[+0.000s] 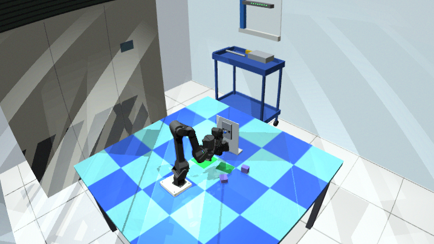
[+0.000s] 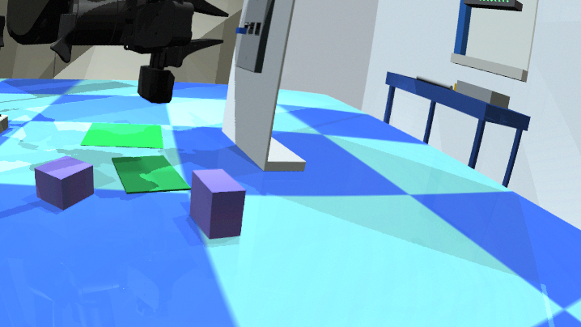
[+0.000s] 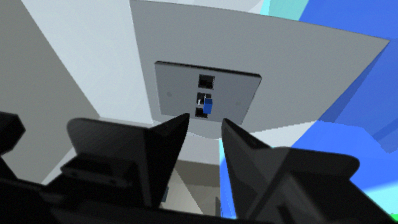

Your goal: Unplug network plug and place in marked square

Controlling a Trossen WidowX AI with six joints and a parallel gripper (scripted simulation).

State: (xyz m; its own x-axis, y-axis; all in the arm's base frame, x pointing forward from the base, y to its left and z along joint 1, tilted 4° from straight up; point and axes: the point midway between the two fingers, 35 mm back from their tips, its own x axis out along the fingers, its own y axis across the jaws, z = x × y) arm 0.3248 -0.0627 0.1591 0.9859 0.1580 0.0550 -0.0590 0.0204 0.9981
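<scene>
Right now the blue network plug is 40 mm ahead of my gripper tip. The rest, counted from my gripper tip: white upright panel (60 mm ahead, 50 mm below, 10 mm to the right); bright green square (160 mm below, 110 mm behind, 70 mm to the left).
</scene>
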